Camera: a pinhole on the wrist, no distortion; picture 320 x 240 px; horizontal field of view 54.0 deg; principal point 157.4 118.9 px. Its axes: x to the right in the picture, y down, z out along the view. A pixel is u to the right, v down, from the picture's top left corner.
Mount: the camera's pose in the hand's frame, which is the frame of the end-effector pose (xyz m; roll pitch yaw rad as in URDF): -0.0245 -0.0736 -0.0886 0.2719 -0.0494 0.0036
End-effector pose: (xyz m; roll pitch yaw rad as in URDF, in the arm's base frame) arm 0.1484 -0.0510 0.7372 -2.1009 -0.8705 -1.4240
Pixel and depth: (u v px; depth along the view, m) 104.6 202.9 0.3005
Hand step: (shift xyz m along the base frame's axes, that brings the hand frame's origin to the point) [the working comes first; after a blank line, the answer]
In the camera's frame: -0.0505 0.0804 0.3005

0.2224 0.0573 -0.0977
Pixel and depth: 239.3 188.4 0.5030
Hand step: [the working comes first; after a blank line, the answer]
In the camera's frame: 0.1312 0.1113 0.5030

0.4413 -0.0890 -0.0224
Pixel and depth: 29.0 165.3 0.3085
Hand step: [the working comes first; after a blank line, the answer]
In the camera's frame: -0.1261 0.0456 0.3085

0.2250 0.1328 -0.1336
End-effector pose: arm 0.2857 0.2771 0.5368 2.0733 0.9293 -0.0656
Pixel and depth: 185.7 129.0 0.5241
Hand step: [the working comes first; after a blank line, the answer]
In the camera's frame: 0.0472 0.0169 0.5241

-0.3207 -0.2544 -0.2240
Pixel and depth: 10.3 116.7 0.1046
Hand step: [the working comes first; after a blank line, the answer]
In the camera's frame: -0.0490 -0.0007 0.1046

-0.1196 0.0491 0.0062
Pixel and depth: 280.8 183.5 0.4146
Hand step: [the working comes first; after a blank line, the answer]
In the camera's frame: 0.1629 0.0853 0.4146

-0.1493 -0.2405 -0.2461
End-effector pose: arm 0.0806 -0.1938 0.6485 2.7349 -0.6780 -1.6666
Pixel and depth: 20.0 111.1 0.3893
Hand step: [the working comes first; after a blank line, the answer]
In the camera's frame: -0.1703 -0.0097 0.3893

0.0600 -0.0454 -0.3880
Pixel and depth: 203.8 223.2 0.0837
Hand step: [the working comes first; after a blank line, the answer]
In the camera's frame: 0.0124 0.0278 0.0837

0.0629 -0.0104 -0.0317
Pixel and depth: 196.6 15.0 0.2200
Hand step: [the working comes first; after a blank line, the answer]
In the camera's frame: 0.0275 -0.0728 0.2200

0.1339 -0.1193 -0.1413
